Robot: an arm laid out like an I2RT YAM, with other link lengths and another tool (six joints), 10 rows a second.
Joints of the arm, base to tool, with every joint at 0 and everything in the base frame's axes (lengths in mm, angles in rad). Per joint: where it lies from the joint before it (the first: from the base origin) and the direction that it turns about. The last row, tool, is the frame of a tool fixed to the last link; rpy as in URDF.
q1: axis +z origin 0 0 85.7
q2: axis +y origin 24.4 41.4 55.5
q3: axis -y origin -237.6 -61.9 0
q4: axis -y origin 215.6 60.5 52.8
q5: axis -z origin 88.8 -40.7 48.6
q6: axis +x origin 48.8 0 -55.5
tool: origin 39 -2 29 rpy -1.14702 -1.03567 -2.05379
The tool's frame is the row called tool.
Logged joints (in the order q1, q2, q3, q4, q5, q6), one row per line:
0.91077, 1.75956, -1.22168, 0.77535, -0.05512, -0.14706
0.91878, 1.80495, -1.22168, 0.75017, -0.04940, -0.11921
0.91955, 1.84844, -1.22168, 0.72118, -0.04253, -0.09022
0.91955, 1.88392, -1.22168, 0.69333, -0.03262, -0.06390
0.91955, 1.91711, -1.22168, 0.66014, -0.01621, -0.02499
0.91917, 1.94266, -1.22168, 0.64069, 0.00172, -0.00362
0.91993, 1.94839, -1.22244, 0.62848, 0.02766, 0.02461
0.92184, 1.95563, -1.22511, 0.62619, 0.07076, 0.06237
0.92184, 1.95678, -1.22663, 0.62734, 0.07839, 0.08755
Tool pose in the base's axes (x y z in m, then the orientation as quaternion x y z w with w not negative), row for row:
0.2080, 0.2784, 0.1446, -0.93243, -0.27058, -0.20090, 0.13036
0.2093, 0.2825, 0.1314, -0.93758, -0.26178, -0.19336, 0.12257
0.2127, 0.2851, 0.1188, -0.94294, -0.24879, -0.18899, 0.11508
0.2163, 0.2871, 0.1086, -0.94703, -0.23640, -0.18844, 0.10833
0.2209, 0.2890, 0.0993, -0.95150, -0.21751, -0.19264, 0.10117
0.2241, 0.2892, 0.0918, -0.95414, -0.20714, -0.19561, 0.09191
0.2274, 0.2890, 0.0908, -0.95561, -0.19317, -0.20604, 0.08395
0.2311, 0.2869, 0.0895, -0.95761, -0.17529, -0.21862, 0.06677
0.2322, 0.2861, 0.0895, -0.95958, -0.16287, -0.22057, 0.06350
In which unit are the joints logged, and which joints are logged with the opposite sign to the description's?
The joints are logged in radians. Opposite sign: q3, q4.
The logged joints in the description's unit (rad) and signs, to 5 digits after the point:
0.91077, 1.75956, 1.22168, -0.77535, -0.05512, -0.14706
0.91878, 1.80495, 1.22168, -0.75017, -0.04940, -0.11921
0.91955, 1.84844, 1.22168, -0.72118, -0.04253, -0.09022
0.91955, 1.88392, 1.22168, -0.69333, -0.03262, -0.06390
0.91955, 1.91711, 1.22168, -0.66014, -0.01621, -0.02499
0.91917, 1.94266, 1.22168, -0.64069, 0.00172, -0.00362
0.91993, 1.94839, 1.22244, -0.62848, 0.02766, 0.02461
0.92184, 1.95563, 1.22511, -0.62619, 0.07076, 0.06237
0.92184, 1.95678, 1.22663, -0.62734, 0.07839, 0.08755

